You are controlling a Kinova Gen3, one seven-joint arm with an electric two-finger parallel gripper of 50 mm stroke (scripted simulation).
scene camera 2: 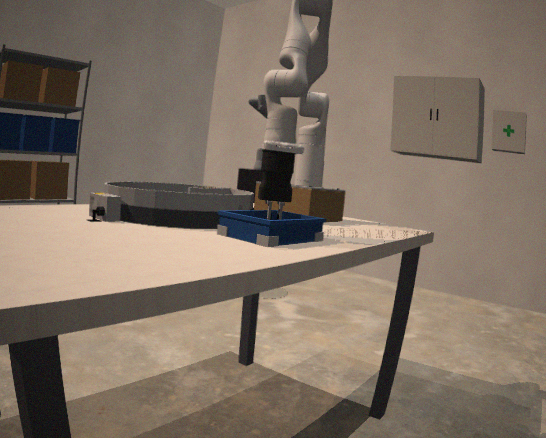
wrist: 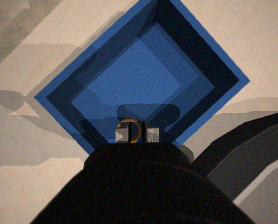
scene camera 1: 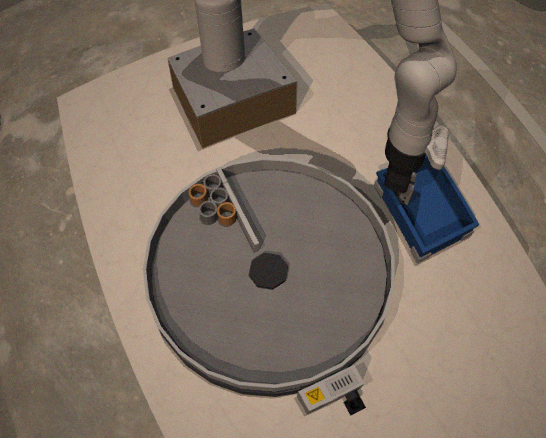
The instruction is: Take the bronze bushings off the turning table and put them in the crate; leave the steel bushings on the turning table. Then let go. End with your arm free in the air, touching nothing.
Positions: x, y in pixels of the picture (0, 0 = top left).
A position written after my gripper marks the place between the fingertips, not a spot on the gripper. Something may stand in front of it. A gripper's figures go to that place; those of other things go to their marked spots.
My gripper [scene camera 2: 273, 229] is 0.95 m from the lens. A blue crate [scene camera 2: 252, 226]: 0.81 m from the lens.
